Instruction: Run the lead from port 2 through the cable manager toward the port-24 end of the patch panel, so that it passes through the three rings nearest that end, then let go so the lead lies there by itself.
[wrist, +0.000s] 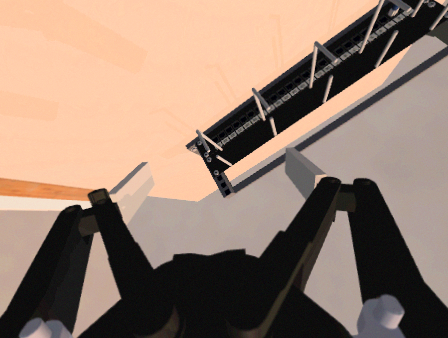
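Observation:
The black patch panel (300, 107) runs diagonally from the centre of the wrist view to the upper right, with a row of ports along it. Several thin metal rings of the cable manager stand along it, among them the end ring (201, 136), a second ring (258, 104) and a third ring (314, 65). A small pale-and-blue piece (394, 10), perhaps a plug, sits at a port near the top right. The lead's cable cannot be made out. My gripper (217, 167) is open, with no lead between its fingers; the panel's near end shows beyond and between the fingertips.
The peach table top (100, 100) fills the upper left, and its near corner shows between the fingers. A dark bar (350, 114) of the panel's frame runs parallel to the ports. A strip of wooden floor (45, 189) shows at the left, with grey surface below.

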